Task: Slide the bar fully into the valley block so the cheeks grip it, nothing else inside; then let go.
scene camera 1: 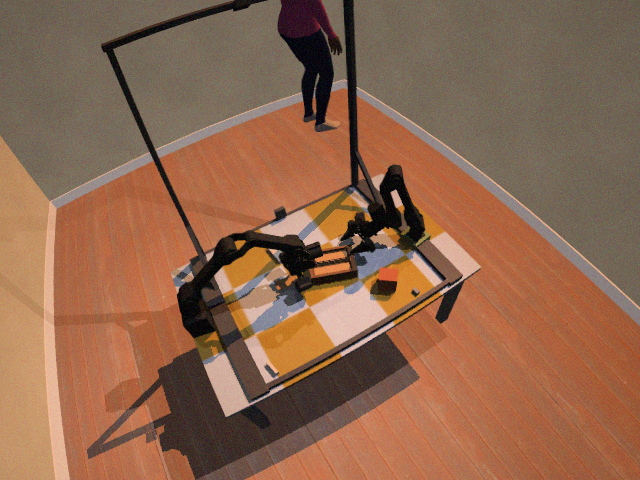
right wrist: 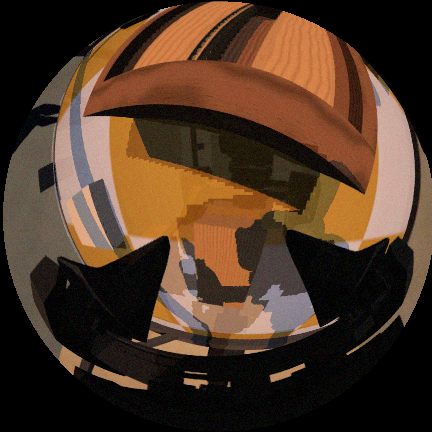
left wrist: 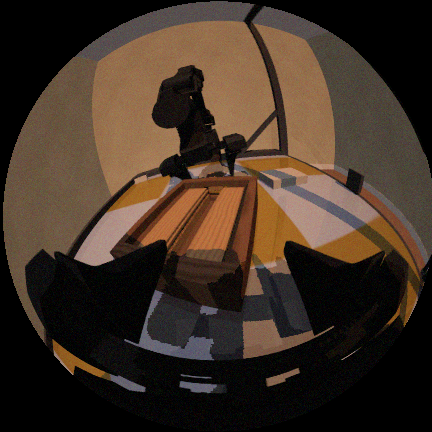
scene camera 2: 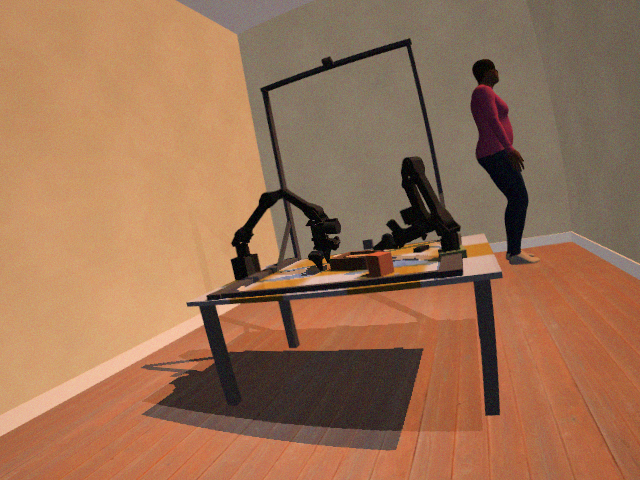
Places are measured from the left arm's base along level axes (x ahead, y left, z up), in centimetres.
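Pixels of known places: left gripper, fingertip midpoint: (scene camera 1: 345,246) (left wrist: 227,247) (scene camera 2: 376,248); right gripper, fingertip midpoint: (scene camera 1: 294,279) (right wrist: 229,239) (scene camera 2: 325,266); left arm's base at its link origin: (scene camera 1: 415,234) (scene camera 2: 451,249); right arm's base at its link origin: (scene camera 1: 192,311) (scene camera 2: 243,256).
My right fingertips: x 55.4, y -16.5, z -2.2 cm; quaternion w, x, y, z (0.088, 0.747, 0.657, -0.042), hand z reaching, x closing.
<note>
For each thing: its top centre in the pictures, then the offset to it from my right fingertips.
- brown valley block at its top centre: (left wrist: 194,204) (scene camera 1: 331,260) (scene camera 2: 356,254) dx -16.2, dy +4.7, dz +4.3 cm
- wooden piece at its top centre: (right wrist: 223,279) (left wrist: 214,176) (scene camera 1: 286,281) (scene camera 2: 318,265) dx +3.4, dy -0.8, dz +0.8 cm
- orange-red block at its top centre: (scene camera 2: 378,253) (scene camera 1: 388,274) dx -28.5, dy +26.4, dz +6.6 cm
- pale flat block at its top centre: (right wrist: 82,221) (left wrist: 283,172) (scene camera 1: 279,249) dx -3.3, dy -17.2, dz +1.2 cm
The brown valley block (scene camera 1: 336,275) (scene camera 2: 345,261) (left wrist: 252,215) (right wrist: 225,80) is a long open box with two pale wooden cheeks and a narrow dark channel between them. A wooden piece (right wrist: 220,255), apparently the bar, is outside it, beyond its near end in the right wrist view, between the spread fingers. My right gripper (scene camera 1: 293,274) (scene camera 2: 319,259) (right wrist: 229,239) is open around this piece and not gripping it. My left gripper (scene camera 1: 356,244) (scene camera 2: 382,241) (left wrist: 227,247) is open and empty near the block's opposite end. The arm partly hides the bar in scene camera 1.
An orange-red block (scene camera 1: 387,274) (scene camera 2: 380,262) stands right of the valley block in scene camera 1. A pale flat block (left wrist: 285,179) (right wrist: 95,215) lies beyond the valley block's side. Dark rails (scene camera 1: 240,356) edge the table, and a frame rises behind it. A person stands behind.
</note>
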